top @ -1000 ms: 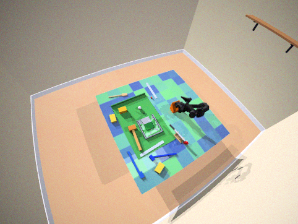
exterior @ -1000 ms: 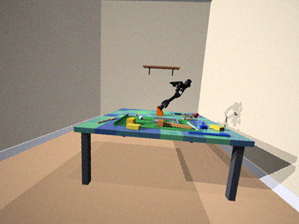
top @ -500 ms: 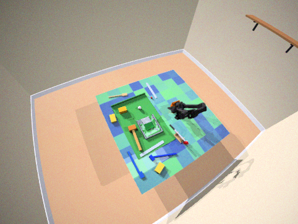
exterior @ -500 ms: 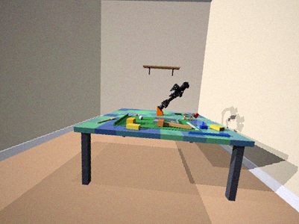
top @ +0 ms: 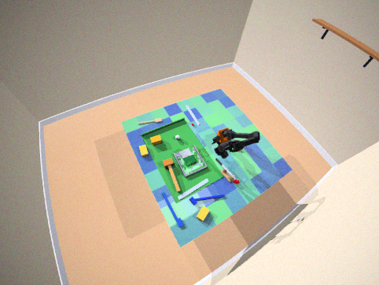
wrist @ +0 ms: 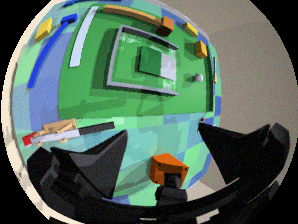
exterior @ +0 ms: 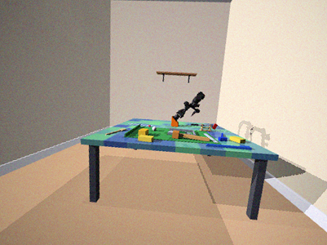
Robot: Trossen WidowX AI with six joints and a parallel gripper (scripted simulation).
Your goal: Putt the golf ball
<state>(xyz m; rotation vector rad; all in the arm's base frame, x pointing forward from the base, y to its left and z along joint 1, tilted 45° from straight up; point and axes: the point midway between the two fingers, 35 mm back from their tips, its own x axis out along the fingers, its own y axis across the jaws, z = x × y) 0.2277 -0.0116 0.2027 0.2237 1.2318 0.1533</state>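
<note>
The small wooden frame lies 22 cm to the left of my gripper tip, 14 cm below it and 3 cm behind it. From my gripper tip the other things lie so: wooden spatula (65 cm to the right, 27 cm ahead, 17 cm below); then dark green turf (22 cm ahead, 18 cm below, 17 cm to the right); then white golf ball (34 cm to the right, 15 cm below, 15 cm ahead).
</note>
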